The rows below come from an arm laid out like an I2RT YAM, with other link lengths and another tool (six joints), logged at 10 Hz.
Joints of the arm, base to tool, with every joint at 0 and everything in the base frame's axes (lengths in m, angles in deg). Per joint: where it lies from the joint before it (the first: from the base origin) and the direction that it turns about. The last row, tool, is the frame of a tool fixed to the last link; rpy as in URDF.
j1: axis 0 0 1 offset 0 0 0.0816
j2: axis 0 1 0 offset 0.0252 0.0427 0.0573
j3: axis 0 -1 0 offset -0.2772 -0.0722 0
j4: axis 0 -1 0 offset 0.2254 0.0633 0.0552
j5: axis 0 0 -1 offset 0.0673 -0.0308 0.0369
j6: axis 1 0 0 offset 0.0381 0 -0.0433
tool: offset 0.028 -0.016 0.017 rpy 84.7 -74.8 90
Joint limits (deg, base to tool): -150..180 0..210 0..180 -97..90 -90..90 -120..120
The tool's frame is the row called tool.
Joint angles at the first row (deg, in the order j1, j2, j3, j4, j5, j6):
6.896, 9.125, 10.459, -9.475, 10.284, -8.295
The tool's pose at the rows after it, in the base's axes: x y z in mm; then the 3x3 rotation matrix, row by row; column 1 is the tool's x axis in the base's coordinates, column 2 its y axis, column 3 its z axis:
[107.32, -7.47, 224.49], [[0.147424, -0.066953, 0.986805], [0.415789, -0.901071, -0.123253], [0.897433, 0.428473, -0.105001]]
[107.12, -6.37, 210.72], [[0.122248, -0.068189, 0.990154], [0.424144, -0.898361, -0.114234], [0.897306, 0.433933, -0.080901]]
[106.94, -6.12, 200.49], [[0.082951, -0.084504, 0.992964], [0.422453, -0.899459, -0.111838], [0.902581, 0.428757, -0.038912]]
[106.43, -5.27, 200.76], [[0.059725, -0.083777, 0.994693], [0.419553, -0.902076, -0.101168], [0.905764, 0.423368, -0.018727]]
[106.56, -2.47, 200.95], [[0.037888, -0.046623, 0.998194], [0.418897, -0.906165, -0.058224], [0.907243, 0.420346, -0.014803]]
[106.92, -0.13, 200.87], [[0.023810, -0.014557, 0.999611], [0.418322, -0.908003, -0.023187], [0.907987, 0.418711, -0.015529]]
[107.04, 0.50, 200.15], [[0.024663, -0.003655, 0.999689], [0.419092, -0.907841, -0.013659], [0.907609, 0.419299, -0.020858]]
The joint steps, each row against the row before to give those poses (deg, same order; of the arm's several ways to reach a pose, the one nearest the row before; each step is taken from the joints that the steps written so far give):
0.454, -2.097, -2.689, 0.329, -0.748, -0.022
0.512, -2.777, -3.716, 2.316, 0.031, -0.633
0.109, -2.884, -3.388, 2.973, -0.001, -0.219
0.349, -0.915, -0.416, 0.704, -0.262, 0.044
0.014, -0.402, 0.001, -0.141, -2.456, -0.001
0.003, 0.002, 0.002, -0.021, -2.008, 0.001
-0.028, 0.003, -0.002, -0.302, -0.574, -0.023

